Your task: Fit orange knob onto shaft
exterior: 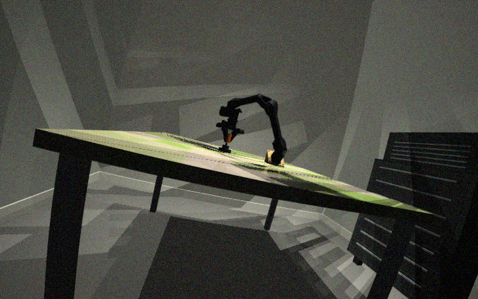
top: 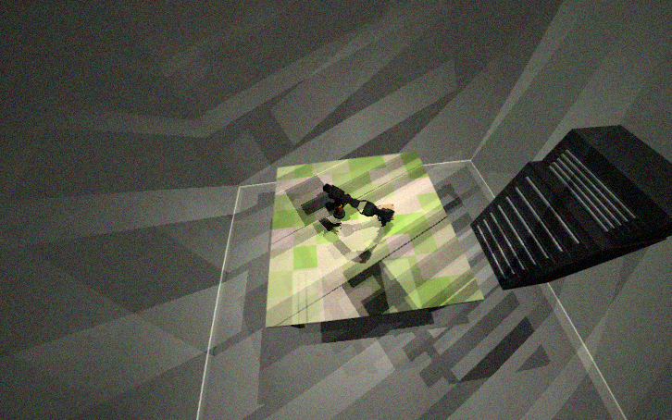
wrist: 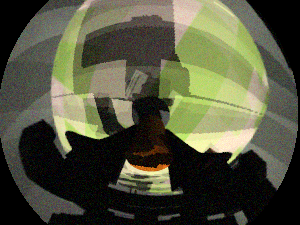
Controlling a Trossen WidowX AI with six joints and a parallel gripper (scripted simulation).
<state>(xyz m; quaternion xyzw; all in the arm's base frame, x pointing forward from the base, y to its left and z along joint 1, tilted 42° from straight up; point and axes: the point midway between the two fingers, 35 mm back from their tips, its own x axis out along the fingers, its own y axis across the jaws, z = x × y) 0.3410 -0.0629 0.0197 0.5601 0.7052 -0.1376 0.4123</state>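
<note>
Now: the orange knob 30 mm above my gripper tip. From my gripper tip the other things lie so: round dark pedestal: 40 mm below.
</note>
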